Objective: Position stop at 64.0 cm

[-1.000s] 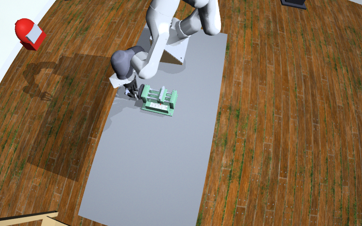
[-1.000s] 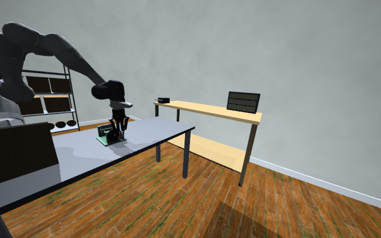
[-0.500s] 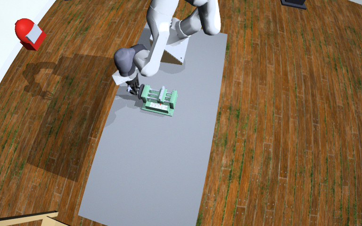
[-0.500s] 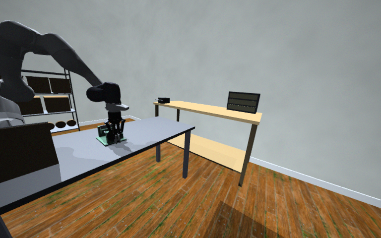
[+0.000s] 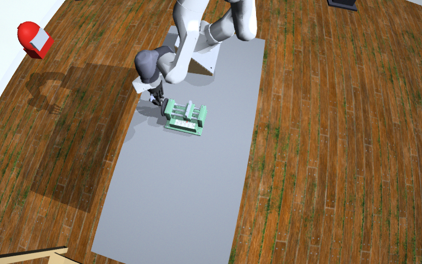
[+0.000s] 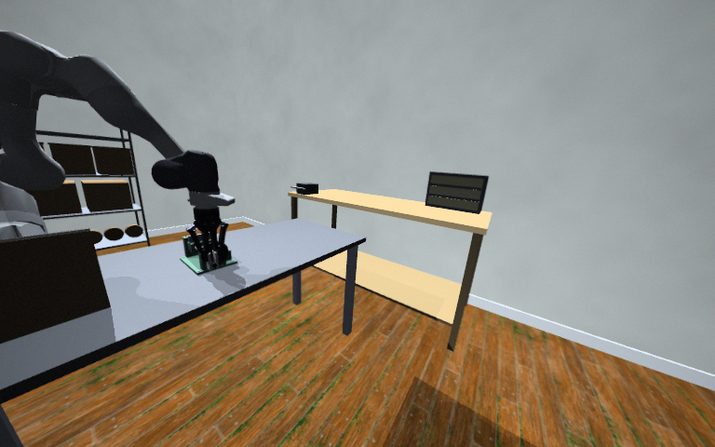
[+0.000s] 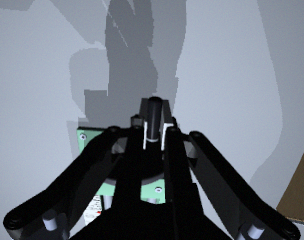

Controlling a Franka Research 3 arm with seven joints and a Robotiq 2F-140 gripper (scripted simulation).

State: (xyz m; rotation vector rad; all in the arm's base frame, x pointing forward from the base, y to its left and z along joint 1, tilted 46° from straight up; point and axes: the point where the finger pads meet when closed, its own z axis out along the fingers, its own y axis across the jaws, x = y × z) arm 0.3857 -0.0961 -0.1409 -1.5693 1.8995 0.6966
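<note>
The dark handwheel is 20 mm to the left of my hand, 10 mm below it and 10 mm ahead of it. The rest, counted from my hand: stop carriage (160 mm to the left, 60 mm ahead, 20 mm above).
</note>
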